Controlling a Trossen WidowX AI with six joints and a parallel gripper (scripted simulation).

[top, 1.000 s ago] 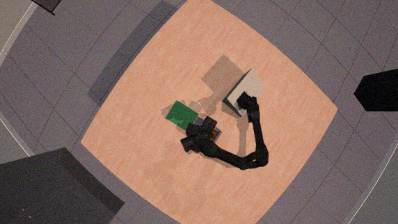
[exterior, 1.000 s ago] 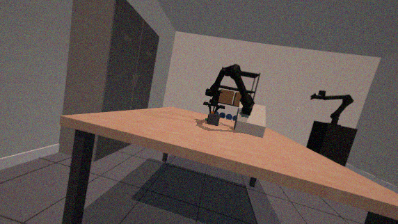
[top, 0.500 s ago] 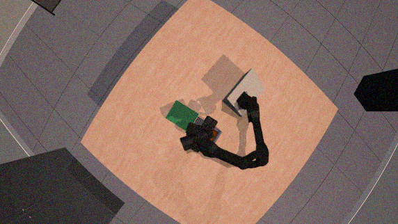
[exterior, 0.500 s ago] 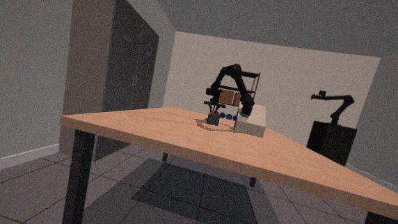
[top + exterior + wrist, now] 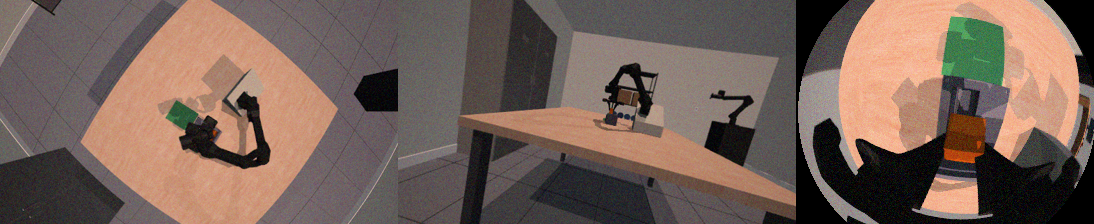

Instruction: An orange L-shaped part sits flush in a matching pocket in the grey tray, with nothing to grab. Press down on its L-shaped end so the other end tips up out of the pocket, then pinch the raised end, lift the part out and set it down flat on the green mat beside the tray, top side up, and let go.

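Right now the green mat is 140 mm to the right of my gripper tip, 120 mm below it and 10 mm ahead of it. Also, from my gripper tip: orange L-shaped part (30 mm to the left, 30 mm below, 20 mm behind).
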